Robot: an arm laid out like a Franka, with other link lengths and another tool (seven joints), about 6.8 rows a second.
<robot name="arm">
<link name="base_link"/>
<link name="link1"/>
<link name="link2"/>
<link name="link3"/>
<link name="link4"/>
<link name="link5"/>
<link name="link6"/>
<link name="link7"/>
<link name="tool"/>
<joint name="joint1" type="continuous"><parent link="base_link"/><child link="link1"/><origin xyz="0.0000 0.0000 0.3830" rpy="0.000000 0.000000 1.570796"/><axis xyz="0 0 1"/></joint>
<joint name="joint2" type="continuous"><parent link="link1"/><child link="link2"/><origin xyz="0.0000 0.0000 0.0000" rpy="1.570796 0.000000 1.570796"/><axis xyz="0 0 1"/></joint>
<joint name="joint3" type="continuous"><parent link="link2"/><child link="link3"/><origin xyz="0.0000 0.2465 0.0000" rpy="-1.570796 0.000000 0.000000"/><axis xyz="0 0 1"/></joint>
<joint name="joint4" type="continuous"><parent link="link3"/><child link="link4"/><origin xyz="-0.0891 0.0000 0.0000" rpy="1.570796 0.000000 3.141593"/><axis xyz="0 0 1"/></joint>
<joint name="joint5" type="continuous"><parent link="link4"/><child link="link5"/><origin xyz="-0.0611 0.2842 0.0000" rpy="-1.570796 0.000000 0.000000"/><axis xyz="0 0 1"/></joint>
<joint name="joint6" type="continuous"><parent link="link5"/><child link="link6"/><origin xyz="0.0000 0.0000 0.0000" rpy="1.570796 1.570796 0.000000"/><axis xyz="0 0 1"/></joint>
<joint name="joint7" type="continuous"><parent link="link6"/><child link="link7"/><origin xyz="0.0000 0.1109 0.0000" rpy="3.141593 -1.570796 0.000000"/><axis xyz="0 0 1"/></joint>
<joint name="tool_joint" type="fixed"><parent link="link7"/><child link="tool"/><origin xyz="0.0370 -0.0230 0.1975" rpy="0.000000 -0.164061 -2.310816"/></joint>
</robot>
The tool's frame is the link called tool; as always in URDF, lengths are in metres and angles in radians. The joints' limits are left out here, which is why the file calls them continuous.
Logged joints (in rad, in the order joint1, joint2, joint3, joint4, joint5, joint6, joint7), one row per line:
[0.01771 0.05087 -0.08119 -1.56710 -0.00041 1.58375 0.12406]
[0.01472 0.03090 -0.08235 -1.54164 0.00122 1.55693 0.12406]
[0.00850 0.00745 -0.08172 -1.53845 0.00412 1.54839 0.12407]
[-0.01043 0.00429 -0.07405 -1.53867 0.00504 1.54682 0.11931]
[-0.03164 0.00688 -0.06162 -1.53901 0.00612 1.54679 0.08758]
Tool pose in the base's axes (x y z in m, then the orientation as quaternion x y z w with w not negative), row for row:
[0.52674 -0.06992 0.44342 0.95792 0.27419 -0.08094 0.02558]
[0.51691 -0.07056 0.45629 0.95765 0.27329 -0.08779 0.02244]
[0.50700 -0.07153 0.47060 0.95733 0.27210 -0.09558 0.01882]
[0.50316 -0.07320 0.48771 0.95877 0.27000 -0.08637 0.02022]
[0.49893 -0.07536 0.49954 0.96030 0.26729 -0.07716 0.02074]
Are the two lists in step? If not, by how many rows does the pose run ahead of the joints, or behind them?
The pose runs 2 rows behind the joints: the pose in row i belongs to the joints in row i - 2.
